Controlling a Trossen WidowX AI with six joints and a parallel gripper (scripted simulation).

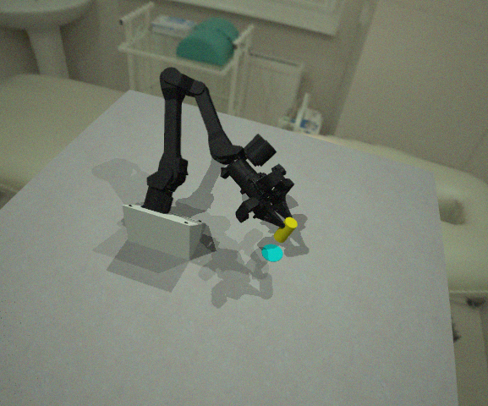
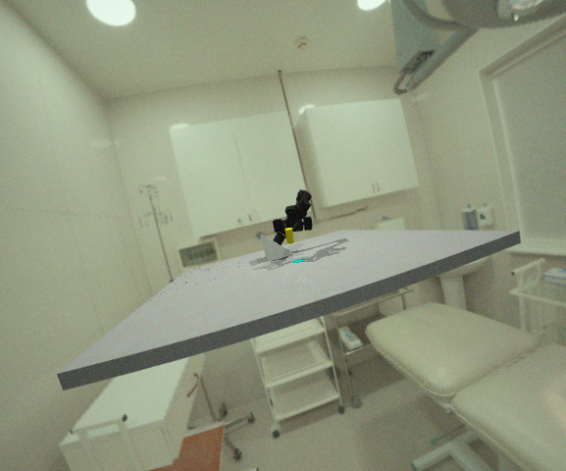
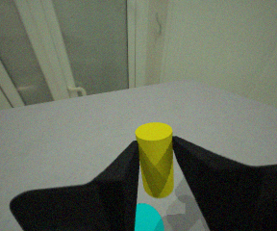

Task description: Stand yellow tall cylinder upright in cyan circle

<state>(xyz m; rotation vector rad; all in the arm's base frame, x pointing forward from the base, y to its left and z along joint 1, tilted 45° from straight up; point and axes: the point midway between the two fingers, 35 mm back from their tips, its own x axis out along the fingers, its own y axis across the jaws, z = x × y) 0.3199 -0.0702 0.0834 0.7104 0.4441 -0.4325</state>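
My gripper tip is now 150 mm above the cyan circle, 20 mm to the right of it and 20 mm past it. Also, from my gripper tip: yellow cylinder (20 mm below).
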